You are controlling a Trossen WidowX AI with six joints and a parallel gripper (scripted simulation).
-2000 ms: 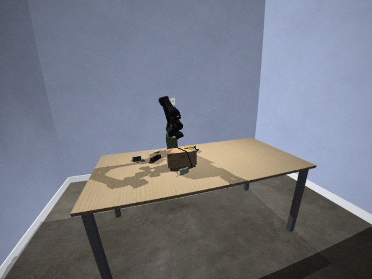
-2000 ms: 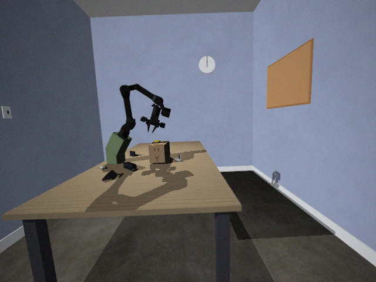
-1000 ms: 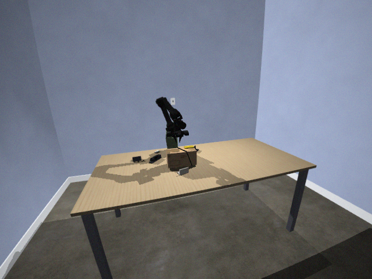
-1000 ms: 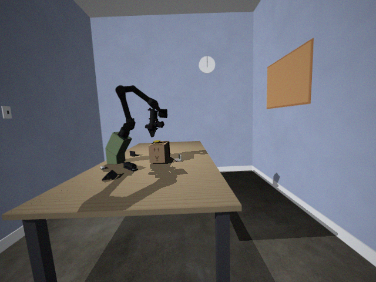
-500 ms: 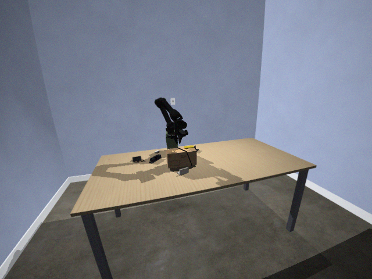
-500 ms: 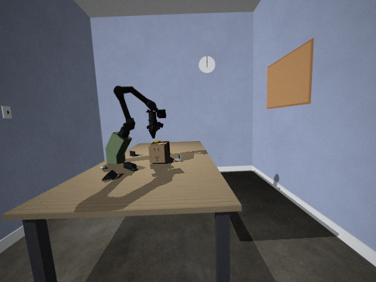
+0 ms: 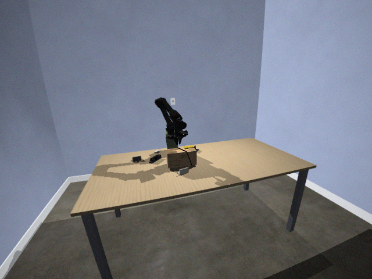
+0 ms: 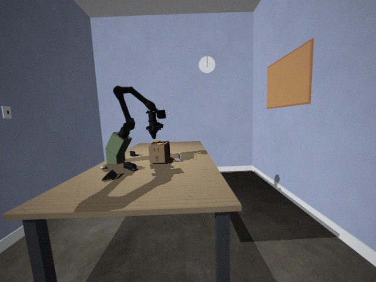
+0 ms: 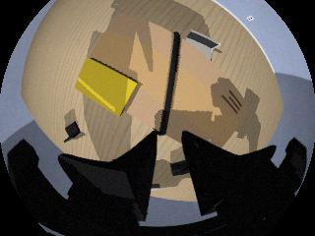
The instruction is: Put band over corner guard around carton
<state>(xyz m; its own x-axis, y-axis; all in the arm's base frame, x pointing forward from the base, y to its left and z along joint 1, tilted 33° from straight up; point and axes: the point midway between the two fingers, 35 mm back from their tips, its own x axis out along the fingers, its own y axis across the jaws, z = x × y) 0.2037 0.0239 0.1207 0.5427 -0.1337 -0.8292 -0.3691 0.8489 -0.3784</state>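
Now: hand 13 cm above the brown carton, 4 cm short of it and 1 cm to the right of it. From my hand the other things lie so: white piece: 35 cm behind, 20 cm below, 15 cm to the right.
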